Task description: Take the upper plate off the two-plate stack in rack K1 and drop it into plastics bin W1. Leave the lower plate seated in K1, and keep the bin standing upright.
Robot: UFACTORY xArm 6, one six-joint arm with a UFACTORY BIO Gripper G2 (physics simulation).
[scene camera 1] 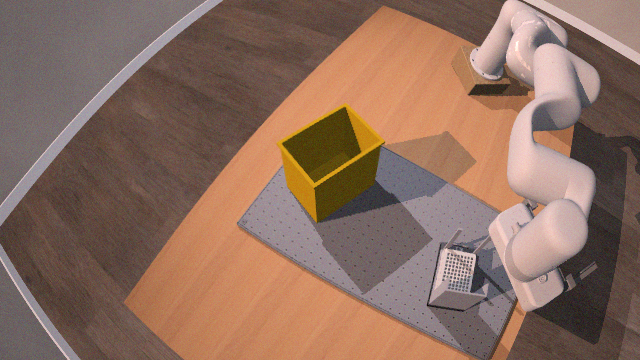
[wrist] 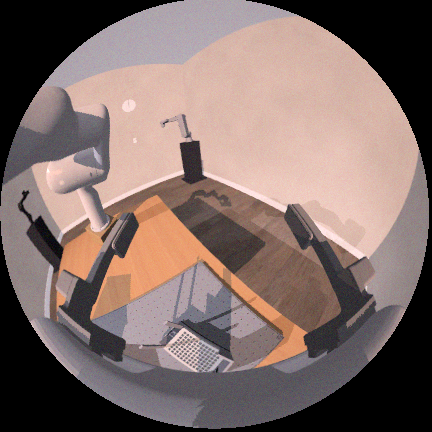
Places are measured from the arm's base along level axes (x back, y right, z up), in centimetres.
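Where they show: hand at its tool point: (wrist: pixel 209 232); arm's base at its link origin: (scene camera 1: pixel 486 64) (wrist: pixel 99 222).
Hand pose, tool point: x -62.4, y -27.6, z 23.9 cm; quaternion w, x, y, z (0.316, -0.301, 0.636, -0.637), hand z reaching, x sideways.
Things, the pixels of their top centre, and the offset from my tool point. Level surfaces: height alone.
- yellow plastics bin W1 at its top centre: (scene camera 1: pixel 331 141) dy +50.5, dx +1.7, dz -14.4 cm
- Rack K1 at its top centre: (scene camera 1: pixel 472 257) (wrist: pixel 176 355) dy +13.0, dx -4.9, dz -17.4 cm
- white plate at its top centre: (scene camera 1: pixel 457 276) (wrist: pixel 193 352) dy +12.8, dx -5.8, dz -27.6 cm
- grey perforated board at its surface level: dz -32.4 cm
- wooden table at its surface level: dz -33.6 cm
The yellow plastics bin W1 (scene camera 1: pixel 345 187) stands upright at the back left of the grey perforated board. Rack K1 (scene camera 1: pixel 456 299), pale with a dark base edge and two upright prongs, stands near the board's right end. A white plate (scene camera 1: pixel 457 270) (wrist: pixel 192 350) with a grid of wells lies on top in the rack; the plate beneath it cannot be made out separately. My gripper (scene camera 1: pixel 559 238) (wrist: pixel 212 230) is open and empty, its fingers spread wide. It hangs above and to the right of the rack, beyond the board's right edge in the scene view, apart from the plate.
The grey perforated board (scene camera 1: pixel 280 220) (wrist: pixel 145 320) lies on the wooden table (scene camera 1: pixel 210 260) (wrist: pixel 160 240). The arm's base stands at the table's back right. In the wrist view, a small robot on a black pedestal (wrist: pixel 191 160) stands by the far wall.
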